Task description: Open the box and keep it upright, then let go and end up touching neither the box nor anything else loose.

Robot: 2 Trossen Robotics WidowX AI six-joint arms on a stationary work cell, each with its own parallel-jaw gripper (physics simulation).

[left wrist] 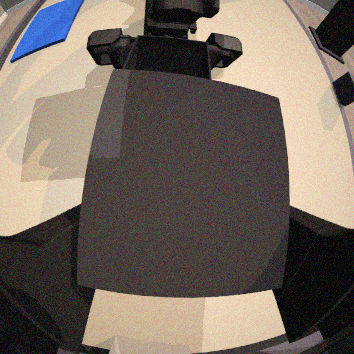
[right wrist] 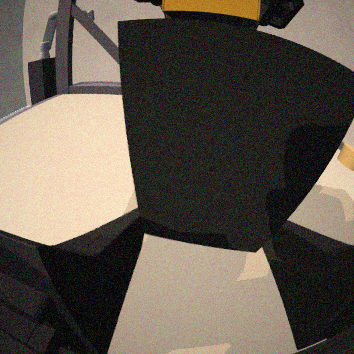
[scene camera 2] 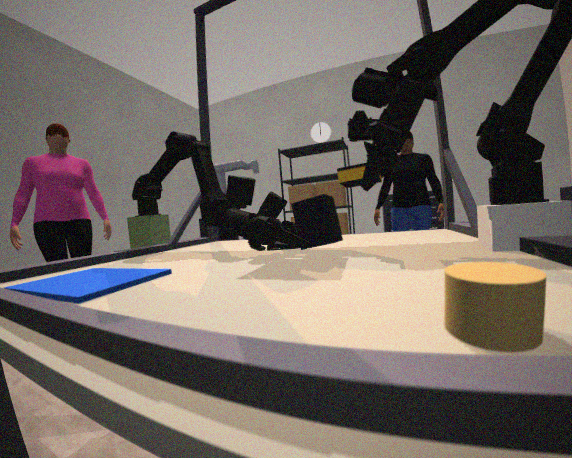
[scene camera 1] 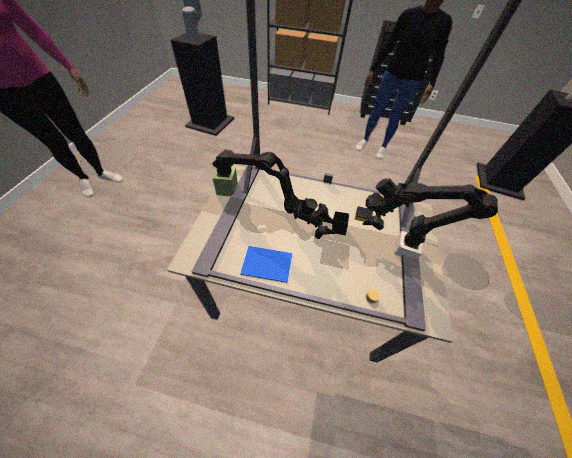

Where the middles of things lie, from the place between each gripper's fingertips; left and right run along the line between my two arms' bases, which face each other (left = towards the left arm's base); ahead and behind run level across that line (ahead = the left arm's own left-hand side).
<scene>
I see the black box (scene camera 2: 316,219) 40 mm above my right hand and 10 mm to the left of it. The rest, counted from my right hand: flat blue mat (scene camera 2: 78,287): 320 mm ahead, 240 mm to the right, 10 mm below.
Right now the black box is 9 cm to the right of my left hand, 6 cm below it and 2 cm ahead of it. The rest, counted from my left hand: flat blue mat: 34 cm to the right, 34 cm ahead, 11 cm below.
</scene>
